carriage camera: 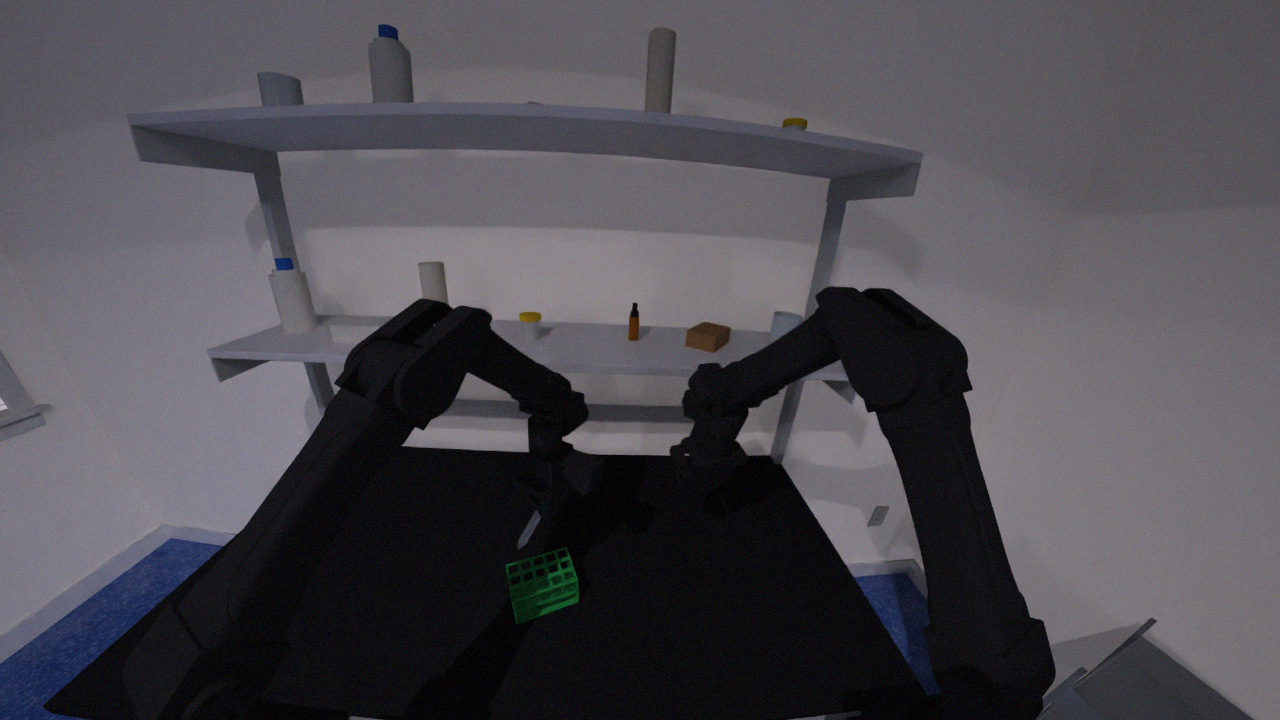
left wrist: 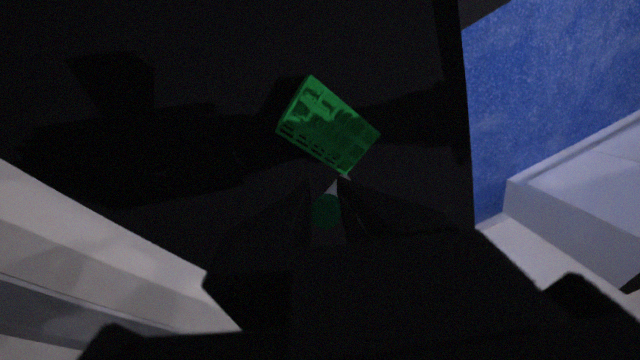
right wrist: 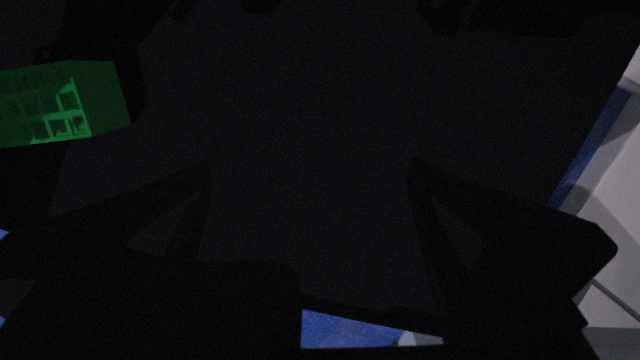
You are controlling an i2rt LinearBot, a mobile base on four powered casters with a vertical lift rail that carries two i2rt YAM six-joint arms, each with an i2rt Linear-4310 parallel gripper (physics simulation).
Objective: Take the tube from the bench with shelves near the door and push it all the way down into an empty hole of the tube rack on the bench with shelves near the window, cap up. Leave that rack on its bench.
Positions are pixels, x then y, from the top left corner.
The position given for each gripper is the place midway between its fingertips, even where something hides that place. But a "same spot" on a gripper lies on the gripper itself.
left gripper: carriage camera; left wrist; not seen in the right wrist view (out of frame)
right gripper: carriage camera 699,476; right wrist 308,171; not seen in the left wrist view (out of frame)
same spot on left gripper: (left wrist: pixel 415 279) = (carriage camera: pixel 557 488)
